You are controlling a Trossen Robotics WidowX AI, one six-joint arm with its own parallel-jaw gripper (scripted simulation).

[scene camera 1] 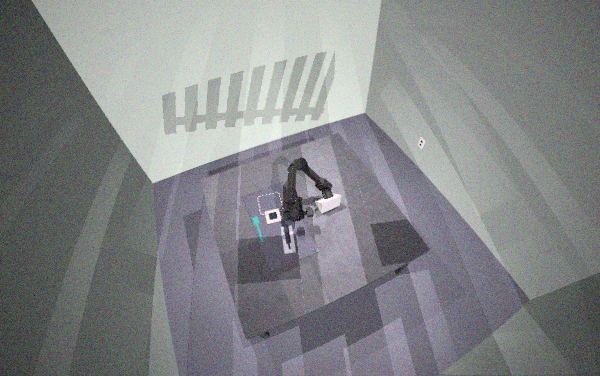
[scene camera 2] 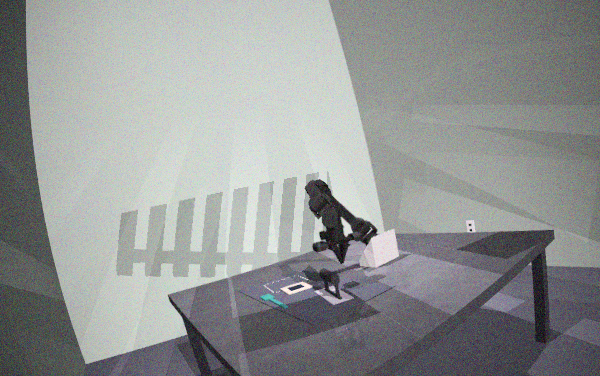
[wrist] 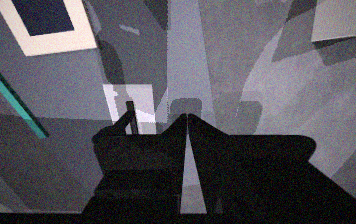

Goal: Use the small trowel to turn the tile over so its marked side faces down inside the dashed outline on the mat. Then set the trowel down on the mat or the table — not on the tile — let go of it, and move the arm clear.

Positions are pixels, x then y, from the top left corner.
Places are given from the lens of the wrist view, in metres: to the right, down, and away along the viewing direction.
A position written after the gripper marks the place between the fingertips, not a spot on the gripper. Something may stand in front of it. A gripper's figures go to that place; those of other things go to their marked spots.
gripper (wrist: 186, 117): 0.01, 0.01, 0.11
grey block (wrist: 131, 106): -0.07, -0.01, 0.18
dark mat (wrist: 64, 91): -0.18, -0.03, 0.18
The marked spots on the dark mat and the grey block are 0.11 m apart.
